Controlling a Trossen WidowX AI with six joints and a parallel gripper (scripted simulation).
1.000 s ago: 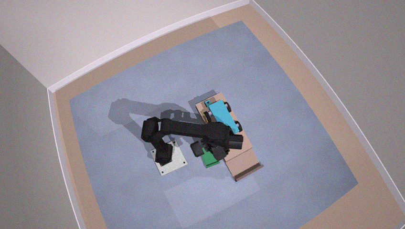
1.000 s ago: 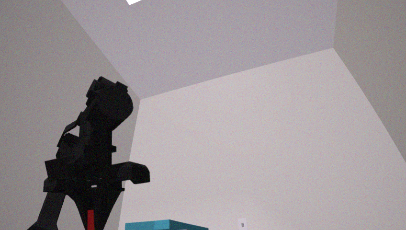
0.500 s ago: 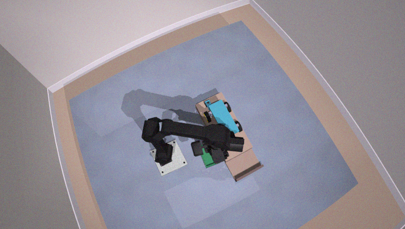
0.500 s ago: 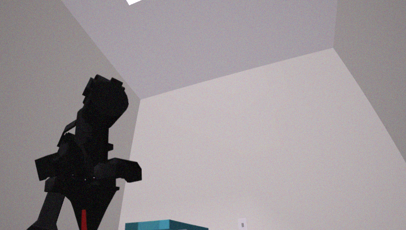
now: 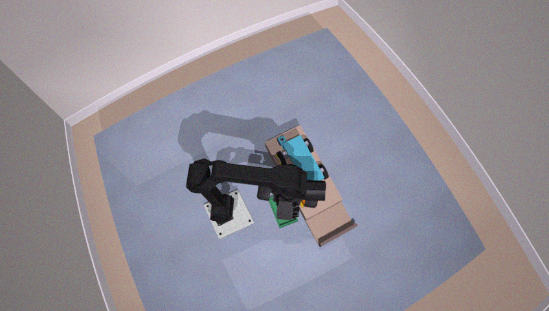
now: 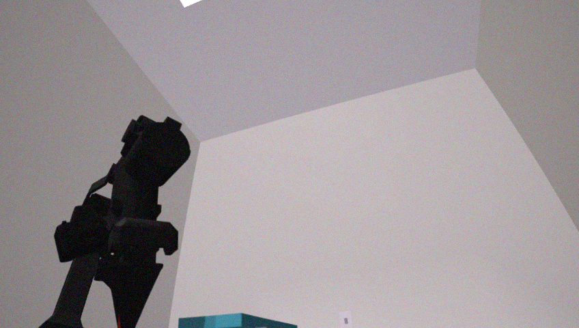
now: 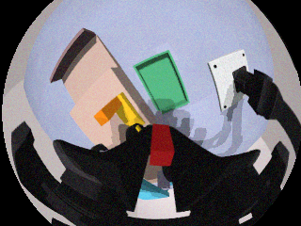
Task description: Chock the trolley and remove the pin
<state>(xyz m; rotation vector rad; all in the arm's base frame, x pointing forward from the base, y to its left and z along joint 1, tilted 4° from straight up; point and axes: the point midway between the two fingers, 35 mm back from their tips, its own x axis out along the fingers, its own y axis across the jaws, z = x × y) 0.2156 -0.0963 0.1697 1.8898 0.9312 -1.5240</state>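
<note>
Right now my gripper tip is right at the red-headed stop pin. From my gripper tip the other things lie so: cyan trolley (11 cm ahead, 8 cm to the left, 2 cm below); ramp (11 cm ahead, 8 cm to the left, 9 cm below); green tray (2 cm behind, 14 cm below).
</note>
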